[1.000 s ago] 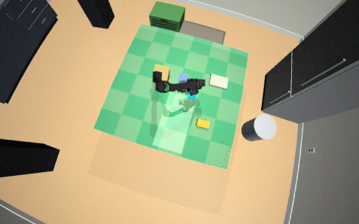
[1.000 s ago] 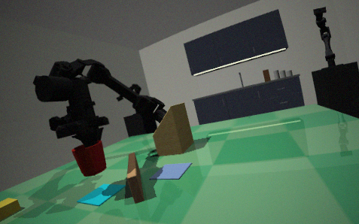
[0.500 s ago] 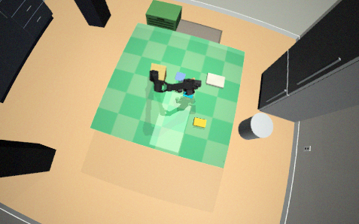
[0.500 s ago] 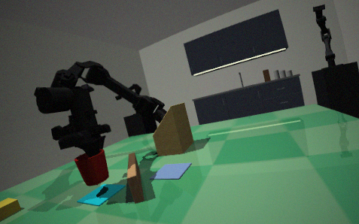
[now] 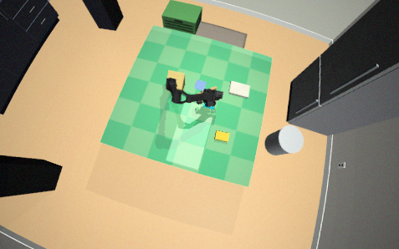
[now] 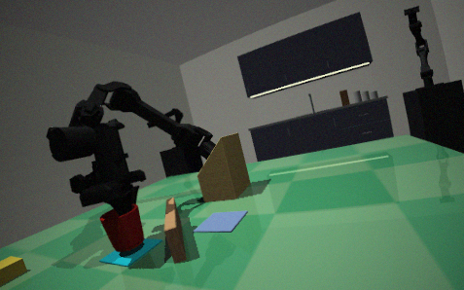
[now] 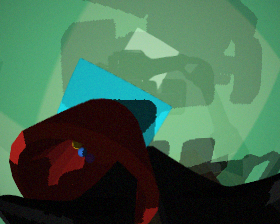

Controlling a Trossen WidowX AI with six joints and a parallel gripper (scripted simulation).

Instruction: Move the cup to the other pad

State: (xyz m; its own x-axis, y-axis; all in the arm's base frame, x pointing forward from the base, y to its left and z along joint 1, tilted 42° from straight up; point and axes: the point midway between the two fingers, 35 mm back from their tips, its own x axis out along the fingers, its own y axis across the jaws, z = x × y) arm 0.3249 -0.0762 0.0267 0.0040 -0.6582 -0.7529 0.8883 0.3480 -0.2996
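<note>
My gripper tip is 6 cm above the cyan pad, 3 cm short of it and 1 cm to the right of it. Also, from my gripper tip: red cup 3 cm ahead, 1 cm to the left; then yellow block 25 cm to the right, 19 cm ahead, 3 cm below; then lilac-blue pad 16 cm to the left, 9 cm behind, 6 cm below.
</note>
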